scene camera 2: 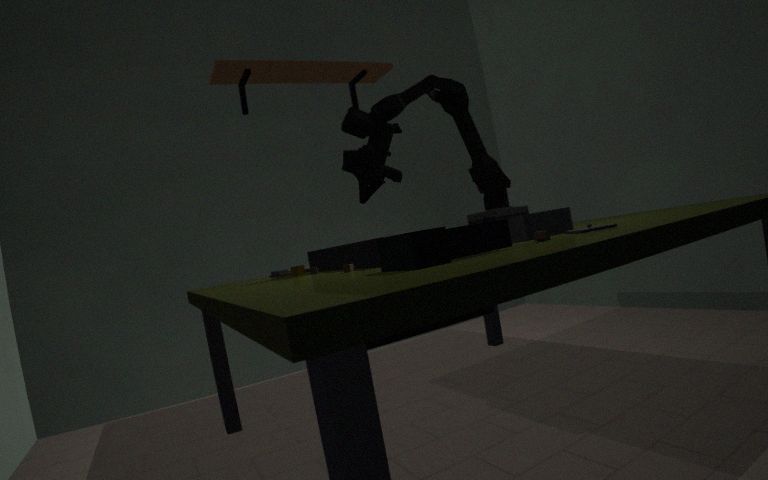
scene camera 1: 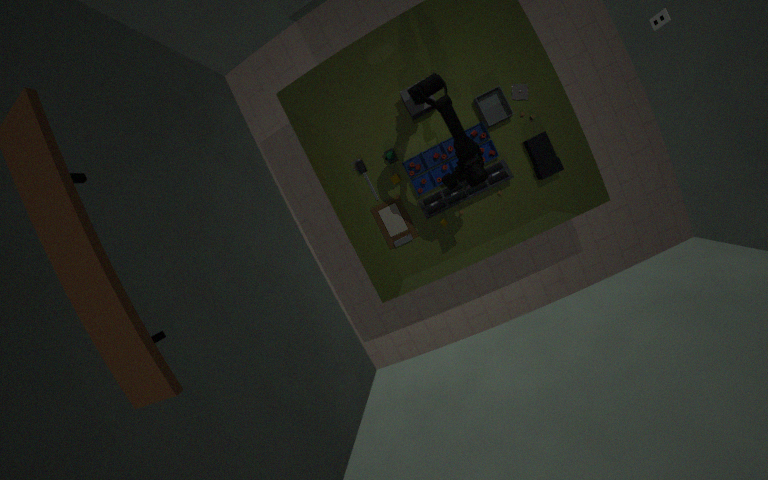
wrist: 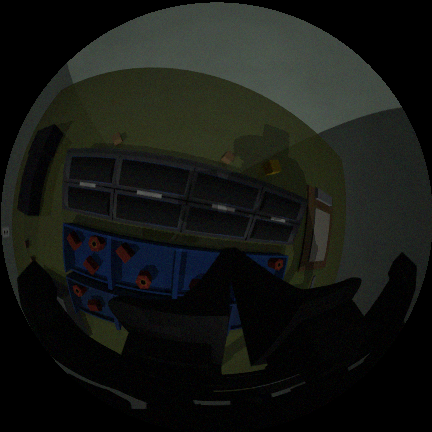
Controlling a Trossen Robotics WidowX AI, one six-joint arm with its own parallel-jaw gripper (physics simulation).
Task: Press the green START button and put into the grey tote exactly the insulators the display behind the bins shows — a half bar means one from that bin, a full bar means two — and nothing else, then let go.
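Pixels of known places: gripper, fingertip midpoint: [scene camera 2: 362, 203] [scene camera 1: 459, 181] [wrist: 228, 253]; arm's base, link origin: [scene camera 2: 498, 210] [scene camera 1: 419, 96].
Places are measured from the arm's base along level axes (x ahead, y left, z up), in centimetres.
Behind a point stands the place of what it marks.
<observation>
My gripper [wrist: 228, 253] {x 43.0, y 5.4, z 7.2 cm} [scene camera 2: 364, 196] {x 43.0, y 5.4, z 7.2 cm} [scene camera 1: 463, 178] {x 43.0, y 5.4, z 7.2 cm} is shut and empty. It hangs high above the blue bins [wrist: 160, 261] [scene camera 1: 430, 154], near the display. Red insulators [wrist: 142, 280] {x 33.6, y 10.9, z -5.4 cm} [wrist: 96, 243] {x 36.4, y 19.7, z -5.3 cm} [scene camera 1: 413, 166] {x 29.4, y -12.6, z -6.5 cm} lie in the bins, several to a compartment. The display [wrist: 191, 189] [scene camera 1: 439, 202] stands behind the bins; its eight panels look dark, with only small white labels. The green START button [scene camera 1: 390, 154] {x 20.6, y -21.5, z -4.3 cm} sits on the table left of the bins. The grey tote [scene camera 1: 506, 100] {x 13.0, y 38.1, z -3.3 cm} stands beside the arm's base and looks empty. The scene is dim.
A black box [scene camera 1: 543, 154] {x 41.9, y 48.0, z -3.2 cm} [wrist: 38, 169] {x 42.9, y 43.5, z -4.5 cm} lies right of the bins. A framed clipboard [scene camera 1: 394, 221] {x 53.0, y -29.8, z -7.3 cm} [wrist: 320, 233] {x 52.7, y -29.8, z -7.3 cm}, a yellow cube [scene camera 1: 394, 179] [wrist: 271, 166] and a small hand tool [scene camera 1: 363, 169] {x 23.0, y -37.0, z -6.5 cm} lie to the left. A wall shelf [scene camera 2: 296, 71] hangs behind the green table [scene camera 2: 334, 324] {x 68.5, y 77.7, z -10.0 cm}.
</observation>
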